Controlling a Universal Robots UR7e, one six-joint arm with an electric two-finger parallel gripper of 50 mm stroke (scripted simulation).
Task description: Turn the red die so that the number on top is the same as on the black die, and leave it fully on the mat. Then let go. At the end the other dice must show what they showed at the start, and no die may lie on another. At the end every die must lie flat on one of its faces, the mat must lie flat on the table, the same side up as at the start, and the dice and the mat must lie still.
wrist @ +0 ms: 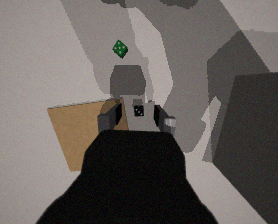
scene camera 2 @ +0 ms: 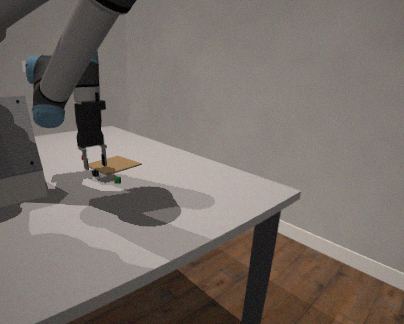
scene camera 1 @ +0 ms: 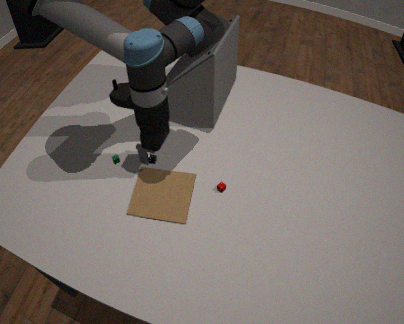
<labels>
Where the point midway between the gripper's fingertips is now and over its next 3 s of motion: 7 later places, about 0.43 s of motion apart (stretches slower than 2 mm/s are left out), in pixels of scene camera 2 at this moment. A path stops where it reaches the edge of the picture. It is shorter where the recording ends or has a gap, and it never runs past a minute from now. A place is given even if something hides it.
My gripper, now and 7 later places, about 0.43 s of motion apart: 95,167; 95,166; 92,163; 88,157; 85,153; 84,152; 83,149; 83,140
</labels>
